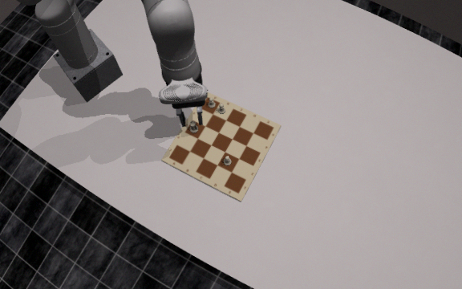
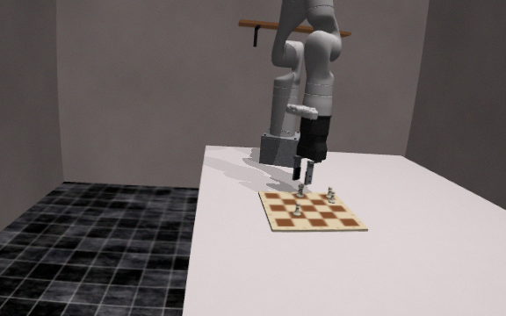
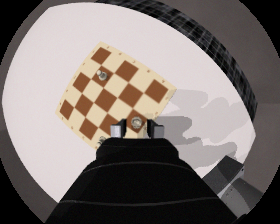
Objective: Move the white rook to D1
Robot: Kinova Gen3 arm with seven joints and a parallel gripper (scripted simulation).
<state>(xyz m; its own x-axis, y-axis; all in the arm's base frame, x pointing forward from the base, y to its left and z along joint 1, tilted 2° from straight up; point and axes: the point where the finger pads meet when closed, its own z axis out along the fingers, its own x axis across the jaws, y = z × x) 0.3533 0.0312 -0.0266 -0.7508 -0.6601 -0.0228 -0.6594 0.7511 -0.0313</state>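
The chessboard lies 80 mm ahead of my hand, 60 mm below it and 10 mm to the left of it.
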